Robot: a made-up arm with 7 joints. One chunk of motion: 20 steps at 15 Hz.
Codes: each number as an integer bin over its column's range. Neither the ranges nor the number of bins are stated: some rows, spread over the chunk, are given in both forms.
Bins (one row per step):
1: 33 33 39 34 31 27
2: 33 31 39 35 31 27
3: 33 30 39 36 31 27
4: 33 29 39 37 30 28
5: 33 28 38 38 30 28
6: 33 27 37 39 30 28
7: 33 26 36 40 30 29
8: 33 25 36 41 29 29
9: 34 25 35 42 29 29
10: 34 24 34 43 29 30
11: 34 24 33 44 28 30
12: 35 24 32 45 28 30
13: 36 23 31 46 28 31
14: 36 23 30 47 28 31
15: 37 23 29 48 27 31
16: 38 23 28 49 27 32
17: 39 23 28 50 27 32
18: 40 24 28 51 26 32
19: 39 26 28 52 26 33
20: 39 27 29 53 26 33
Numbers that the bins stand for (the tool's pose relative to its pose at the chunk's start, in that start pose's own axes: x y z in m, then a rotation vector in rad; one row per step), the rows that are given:
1: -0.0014 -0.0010 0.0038 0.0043 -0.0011 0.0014
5: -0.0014 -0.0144 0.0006 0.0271 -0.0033 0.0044
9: 0.0010 -0.0225 -0.0089 0.0500 -0.0056 0.0075
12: 0.0033 -0.0252 -0.0184 0.0671 -0.0078 0.0105
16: 0.0105 -0.0279 -0.0311 0.0900 -0.0100 0.0165
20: 0.0129 -0.0171 -0.0279 0.1129 -0.0122 0.0195
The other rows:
2: -0.0014 -0.0063 0.0038 0.0100 -0.0011 0.0014
3: -0.0014 -0.0090 0.0038 0.0157 -0.0011 0.0014
4: -0.0014 -0.0117 0.0038 0.0214 -0.0033 0.0044
6: -0.0014 -0.0171 -0.0025 0.0329 -0.0033 0.0044
7: -0.0014 -0.0198 -0.0057 0.0386 -0.0033 0.0075
8: -0.0014 -0.0225 -0.0057 0.0443 -0.0056 0.0075
10: 0.0010 -0.0252 -0.0121 0.0557 -0.0056 0.0105
11: 0.0010 -0.0252 -0.0152 0.0614 -0.0078 0.0105
13: 0.0057 -0.0279 -0.0216 0.0729 -0.0078 0.0135
14: 0.0057 -0.0279 -0.0248 0.0786 -0.0078 0.0135
15: 0.0081 -0.0279 -0.0279 0.0843 -0.0100 0.0135
17: 0.0129 -0.0279 -0.0311 0.0957 -0.0100 0.0165
18: 0.0152 -0.0252 -0.0311 0.1014 -0.0122 0.0165
19: 0.0129 -0.0198 -0.0311 0.1071 -0.0122 0.0195

